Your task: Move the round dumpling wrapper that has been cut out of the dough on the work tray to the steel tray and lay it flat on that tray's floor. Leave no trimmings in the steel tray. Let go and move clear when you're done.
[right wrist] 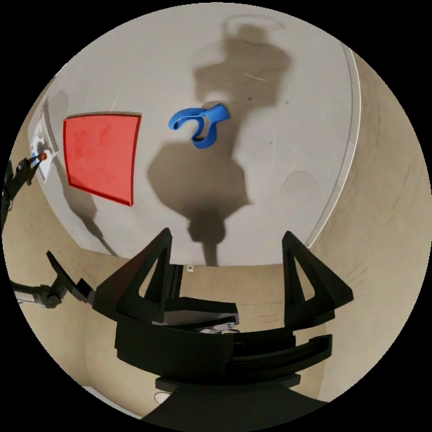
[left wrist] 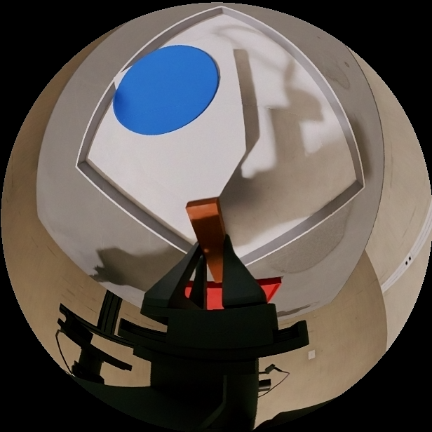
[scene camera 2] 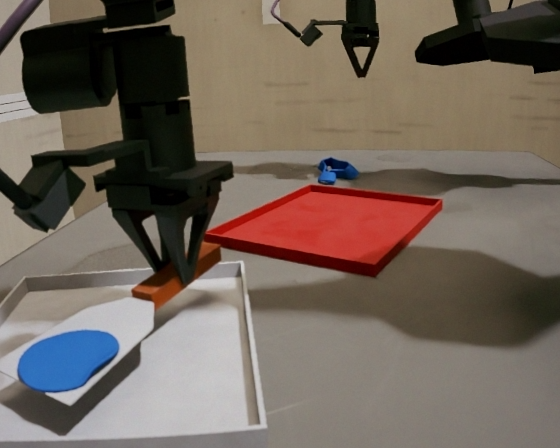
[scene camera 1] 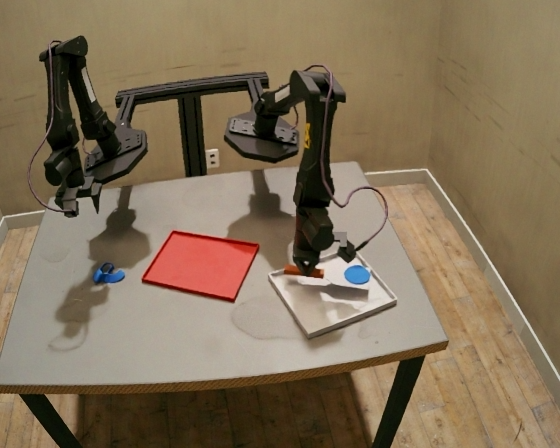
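My left gripper (scene camera 1: 306,272) (scene camera 2: 174,276) (left wrist: 214,240) is shut on the orange handle of a spatula (scene camera 1: 295,271) (scene camera 2: 125,320) (left wrist: 205,215). Its pale flat blade hangs a little above the floor of the whitish steel tray (scene camera 1: 352,317) (scene camera 2: 250,350) (left wrist: 305,220) and casts a shadow there. The round blue wrapper (scene camera 1: 357,274) (scene camera 2: 65,360) (left wrist: 167,90) lies on the blade's far end, lapping over its edge. My right gripper (scene camera 1: 85,212) (right wrist: 228,234) is open and empty, high over the table's left side. The red work tray (scene camera 1: 200,265) (scene camera 2: 320,225) (right wrist: 102,155) holds no wrapper.
Blue curled trimmings (scene camera 1: 117,276) (scene camera 2: 327,176) (right wrist: 217,114) lie on the table to the left of the red tray in scene camera 1. The steel tray stands near the table's right edge, with raised walls around it. No blue trimmings show in the steel tray.
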